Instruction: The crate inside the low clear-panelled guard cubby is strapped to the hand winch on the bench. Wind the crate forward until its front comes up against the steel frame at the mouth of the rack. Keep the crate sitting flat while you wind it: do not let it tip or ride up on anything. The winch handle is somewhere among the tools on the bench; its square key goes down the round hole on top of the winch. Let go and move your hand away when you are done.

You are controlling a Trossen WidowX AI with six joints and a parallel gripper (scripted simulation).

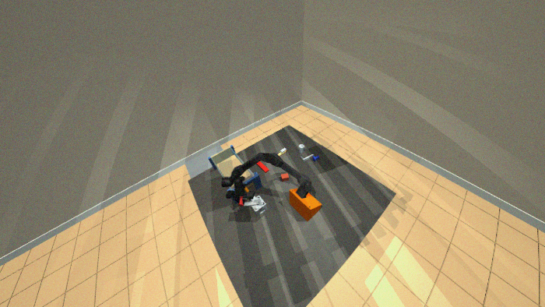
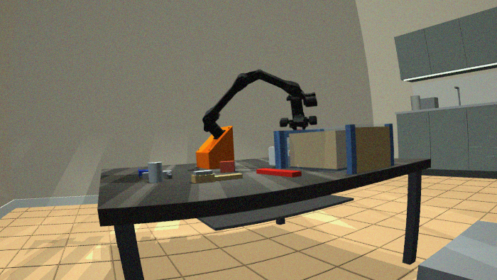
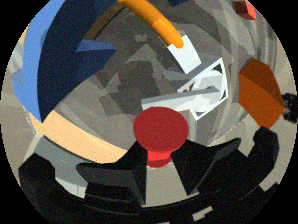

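The grey winch lies 11 cm to the right of my gripper tip, 10 cm below it and 5 cm behind it. The rest, counted from my gripper tip: wooden-handled tool 57 cm to the right, 31 cm ahead, 11 cm below; then clear-panelled cubby 37 cm ahead, 9 cm to the right, 1 cm below; then flat red bar 34 cm to the right, 33 cm ahead, 12 cm below.
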